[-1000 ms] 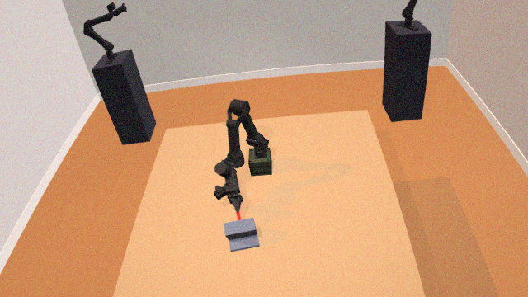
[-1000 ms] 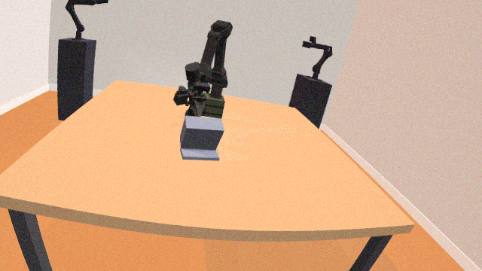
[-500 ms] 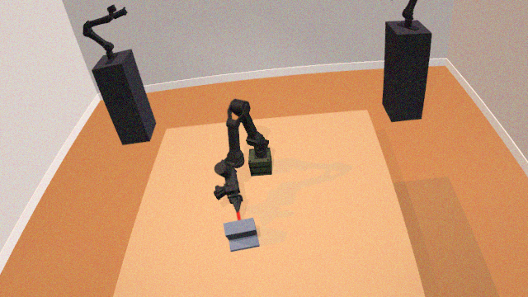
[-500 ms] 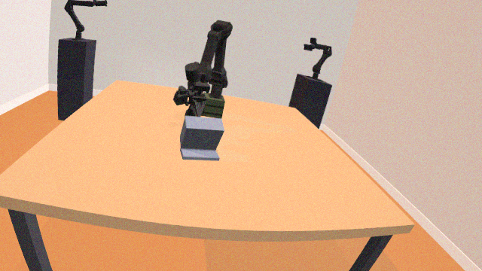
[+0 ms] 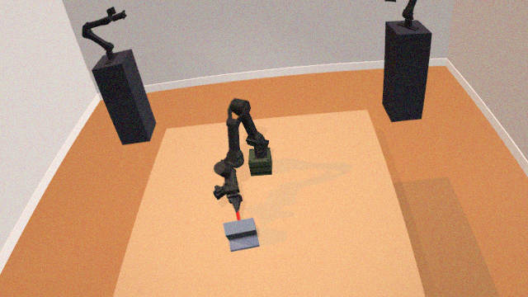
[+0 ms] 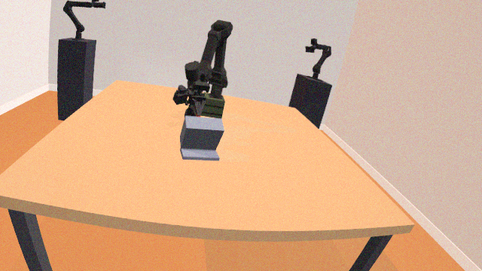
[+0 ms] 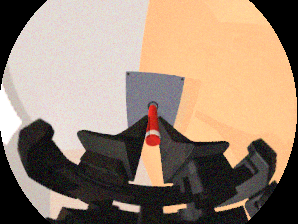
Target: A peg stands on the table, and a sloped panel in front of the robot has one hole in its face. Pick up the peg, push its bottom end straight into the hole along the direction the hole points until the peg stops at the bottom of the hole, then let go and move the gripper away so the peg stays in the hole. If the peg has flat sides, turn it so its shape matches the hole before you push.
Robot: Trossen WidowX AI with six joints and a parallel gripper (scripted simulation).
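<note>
The grey-blue sloped panel lies 7 cm ahead of my gripper tip, 1 cm to the left of it and 3 cm below it. Round my gripper tip: red peg (2 cm behind, 1 cm above); flat foot (9 cm ahead, 1 cm to the left, 10 cm below).
</note>
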